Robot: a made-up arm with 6 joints. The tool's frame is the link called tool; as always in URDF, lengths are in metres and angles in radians. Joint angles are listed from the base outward.
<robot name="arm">
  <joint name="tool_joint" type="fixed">
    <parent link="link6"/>
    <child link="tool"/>
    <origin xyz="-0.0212 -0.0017 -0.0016"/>
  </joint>
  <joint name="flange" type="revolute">
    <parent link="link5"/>
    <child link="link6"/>
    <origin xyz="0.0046 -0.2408 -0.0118"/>
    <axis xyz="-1 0 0"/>
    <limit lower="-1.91" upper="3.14"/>
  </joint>
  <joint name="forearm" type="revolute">
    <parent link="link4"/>
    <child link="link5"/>
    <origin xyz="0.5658 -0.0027 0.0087"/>
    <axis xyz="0 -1 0"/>
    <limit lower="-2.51" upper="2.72"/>
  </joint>
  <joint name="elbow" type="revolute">
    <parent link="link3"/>
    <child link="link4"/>
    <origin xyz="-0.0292 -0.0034 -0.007"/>
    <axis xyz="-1 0 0"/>
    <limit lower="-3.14" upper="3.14"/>
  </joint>
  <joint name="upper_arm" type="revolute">
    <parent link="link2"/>
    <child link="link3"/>
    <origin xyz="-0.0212 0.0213 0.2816"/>
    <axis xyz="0 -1 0"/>
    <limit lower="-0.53" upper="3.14"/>
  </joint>
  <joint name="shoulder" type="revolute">
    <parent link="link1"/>
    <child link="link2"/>
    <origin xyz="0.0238 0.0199 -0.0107"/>
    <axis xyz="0 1 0"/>
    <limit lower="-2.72" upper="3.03"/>
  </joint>
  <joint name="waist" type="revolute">
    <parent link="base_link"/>
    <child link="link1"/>
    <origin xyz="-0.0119 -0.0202 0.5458"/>
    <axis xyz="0 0 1"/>
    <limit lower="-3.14" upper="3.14"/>
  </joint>
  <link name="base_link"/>
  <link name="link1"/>
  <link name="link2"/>
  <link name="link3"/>
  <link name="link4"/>
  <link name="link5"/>
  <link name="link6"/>
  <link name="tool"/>
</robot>
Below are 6 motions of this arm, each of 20 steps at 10 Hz.
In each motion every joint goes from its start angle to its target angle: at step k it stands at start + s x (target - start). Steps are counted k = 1, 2, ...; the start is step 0. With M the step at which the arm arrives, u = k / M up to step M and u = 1 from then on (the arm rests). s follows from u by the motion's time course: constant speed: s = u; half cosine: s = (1 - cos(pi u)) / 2; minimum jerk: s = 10 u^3 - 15 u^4 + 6 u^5.
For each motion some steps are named. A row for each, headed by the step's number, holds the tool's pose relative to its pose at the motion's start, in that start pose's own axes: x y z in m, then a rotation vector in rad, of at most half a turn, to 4 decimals.
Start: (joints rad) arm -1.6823 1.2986 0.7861 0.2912 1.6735 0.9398
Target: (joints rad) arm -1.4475 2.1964 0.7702 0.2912 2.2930 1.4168
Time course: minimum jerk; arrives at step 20
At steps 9, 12, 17, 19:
9: -0.2478 0.1178 0.0933 -0.0082 0.0253 0.0818
12: -0.4177 0.1378 0.1804 -0.0212 0.0425 0.1402
17: -0.5857 0.1031 0.2796 -0.0440 0.0595 0.2067
19: -0.5995 0.0974 0.2883 -0.0466 0.0608 0.2129

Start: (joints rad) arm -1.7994 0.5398 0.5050 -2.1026 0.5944 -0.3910
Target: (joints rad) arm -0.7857 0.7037 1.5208 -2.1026 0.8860 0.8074
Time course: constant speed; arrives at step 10
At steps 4, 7, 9, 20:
4: -0.2415 -0.0785 -0.2207 -0.3779 0.4046 -0.0272
7: -0.4947 -0.0814 -0.3089 -0.5755 0.6938 0.0066
9: -0.6714 -0.0440 -0.3235 -0.6681 0.8736 0.0445
20: -0.7559 -0.0127 -0.3180 -0.7038 0.9589 0.0659

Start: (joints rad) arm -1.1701 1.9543 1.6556 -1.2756 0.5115 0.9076
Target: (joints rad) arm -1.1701 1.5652 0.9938 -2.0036 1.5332 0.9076
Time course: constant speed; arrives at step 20
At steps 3, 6, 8, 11, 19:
3: -0.0215 0.0157 -0.0150 0.0688 -0.0144 -0.1706
6: -0.0441 0.0319 -0.0264 0.1225 -0.0219 -0.3509
8: -0.0596 0.0430 -0.0320 0.1494 -0.0233 -0.4755
11: -0.0833 0.0596 -0.0377 0.1757 -0.0206 -0.6679
19: -0.1465 0.1030 -0.0382 0.1578 0.0131 -1.2008

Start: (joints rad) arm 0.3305 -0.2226 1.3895 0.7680 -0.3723 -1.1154
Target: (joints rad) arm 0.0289 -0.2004 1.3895 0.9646 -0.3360 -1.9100
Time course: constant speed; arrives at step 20
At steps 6, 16, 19, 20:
6: -0.0102 0.0351 0.0016 0.0963 -0.0471 -0.0073
16: -0.0256 0.0939 -0.0069 0.2552 -0.1238 0.0058
19: -0.0297 0.1112 -0.0122 0.3023 -0.1451 0.0155
20: -0.0310 0.1169 -0.0142 0.3180 -0.1519 0.0192

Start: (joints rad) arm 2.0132 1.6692 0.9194 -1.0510 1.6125 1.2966
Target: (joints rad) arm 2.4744 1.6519 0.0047 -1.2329 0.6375 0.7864
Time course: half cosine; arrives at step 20
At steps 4, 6, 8, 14, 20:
4: -0.0454 -0.0294 -0.0195 -0.0111 0.0345 0.1588
6: -0.0918 -0.0698 -0.0414 -0.0298 0.0861 0.3348
8: -0.1399 -0.1286 -0.0672 -0.0641 0.1683 0.5419
14: -0.2087 -0.3549 -0.1270 -0.2717 0.5488 1.0509
20: -0.1974 -0.4638 -0.1369 -0.4184 0.7673 1.1760

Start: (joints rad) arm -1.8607 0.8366 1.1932 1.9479 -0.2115 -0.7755
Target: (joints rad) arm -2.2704 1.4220 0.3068 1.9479 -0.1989 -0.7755
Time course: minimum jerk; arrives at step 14
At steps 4, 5, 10, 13, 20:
4: 0.0467 0.1182 -0.0857 -0.0602 0.1288 0.1695
5: 0.0630 0.1995 -0.1543 -0.0952 0.2221 0.2888
10: -0.1285 0.5927 -0.5781 -0.1654 0.8043 1.0096
13: -0.2317 0.6508 -0.6475 -0.1439 0.9380 1.1794
20: -0.2342 0.6519 -0.6488 -0.1433 0.9411 1.1833

